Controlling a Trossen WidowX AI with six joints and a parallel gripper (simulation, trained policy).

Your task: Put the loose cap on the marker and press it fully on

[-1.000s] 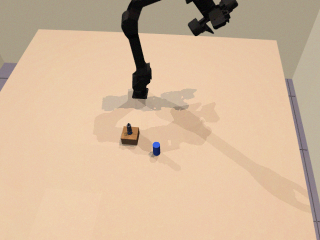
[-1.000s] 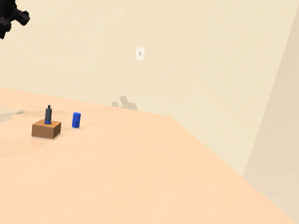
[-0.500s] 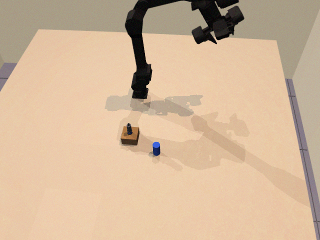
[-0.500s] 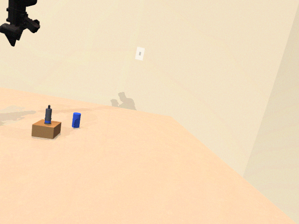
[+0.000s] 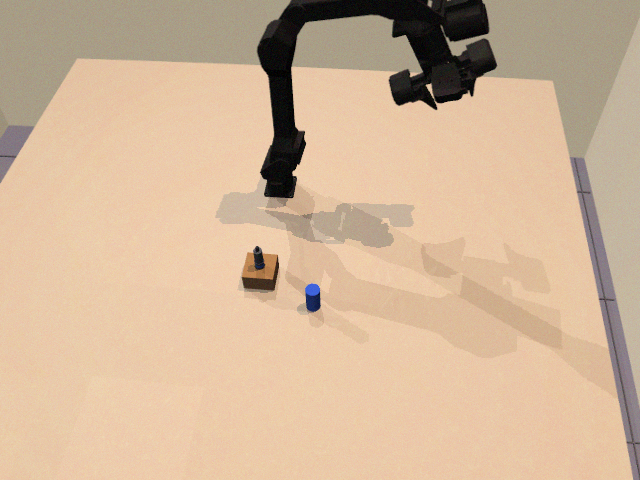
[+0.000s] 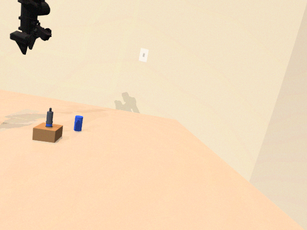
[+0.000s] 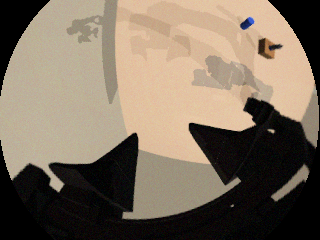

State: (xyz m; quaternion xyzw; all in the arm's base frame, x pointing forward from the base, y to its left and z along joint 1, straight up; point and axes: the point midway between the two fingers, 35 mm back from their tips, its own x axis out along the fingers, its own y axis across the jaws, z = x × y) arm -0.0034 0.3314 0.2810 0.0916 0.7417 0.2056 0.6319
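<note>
Right now the blue cap is 310 mm ahead of my gripper tip, 240 mm to the right of it and 220 mm below it. Also, from my gripper tip: brown holder block (260 mm ahead, 340 mm to the right, 230 mm below).
</note>
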